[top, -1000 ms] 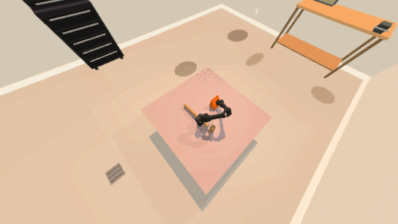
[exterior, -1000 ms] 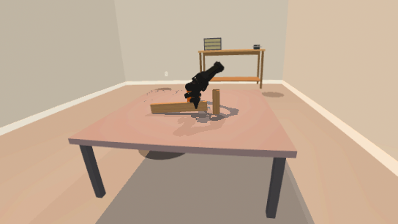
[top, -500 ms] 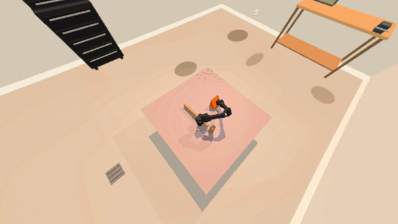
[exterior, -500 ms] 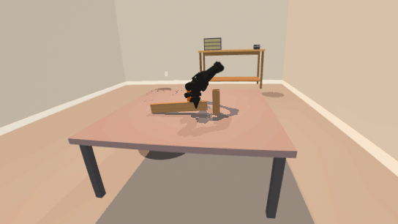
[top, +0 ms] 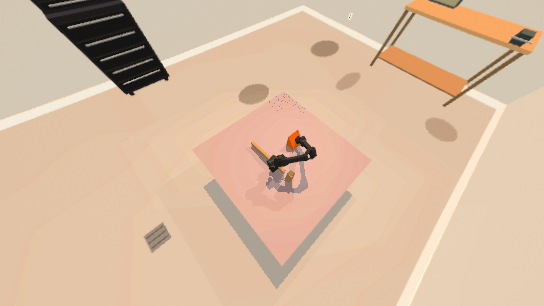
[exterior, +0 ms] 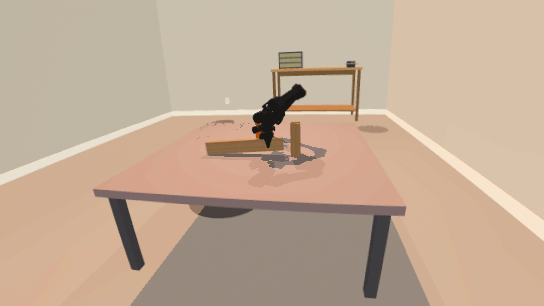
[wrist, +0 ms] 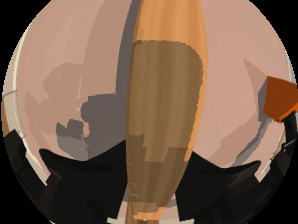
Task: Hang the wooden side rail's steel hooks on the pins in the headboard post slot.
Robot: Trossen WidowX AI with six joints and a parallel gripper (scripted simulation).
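My gripper tip is 150 mm to the right of the headboard post, 50 mm below it and 10 mm short of it.
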